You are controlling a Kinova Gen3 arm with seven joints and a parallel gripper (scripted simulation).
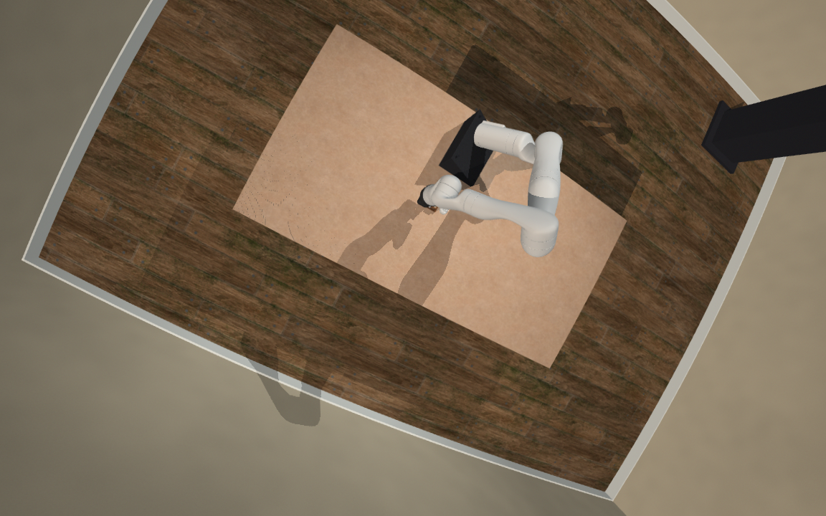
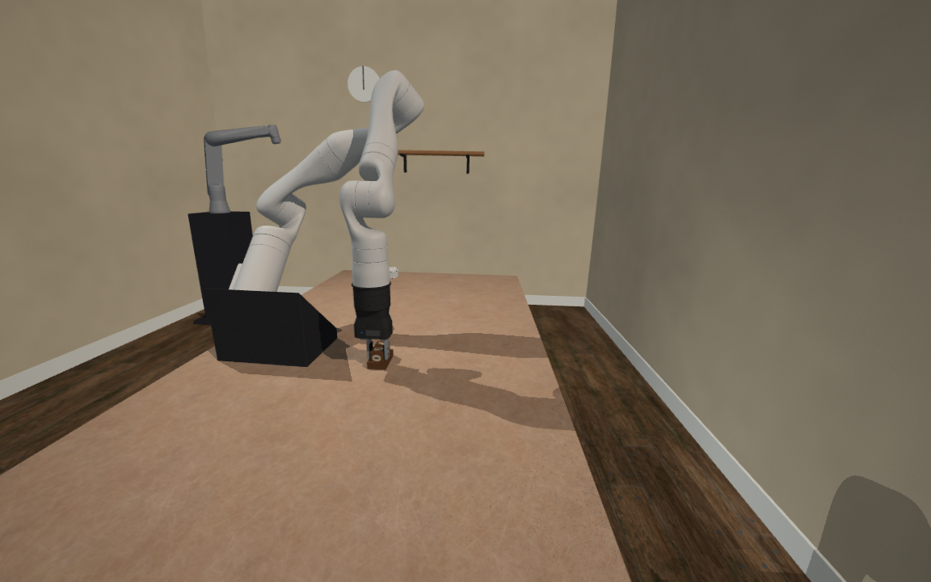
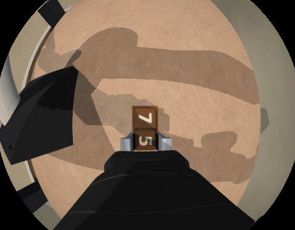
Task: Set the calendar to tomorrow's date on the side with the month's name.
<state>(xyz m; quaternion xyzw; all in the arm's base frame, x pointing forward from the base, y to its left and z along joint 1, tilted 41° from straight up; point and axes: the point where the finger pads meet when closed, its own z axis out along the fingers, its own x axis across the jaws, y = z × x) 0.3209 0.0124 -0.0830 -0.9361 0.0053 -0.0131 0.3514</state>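
The brown cube is 1 cm below my hand. From my hand the other things lie so: dark wooden tray (3 cm below, 2 cm to the left).
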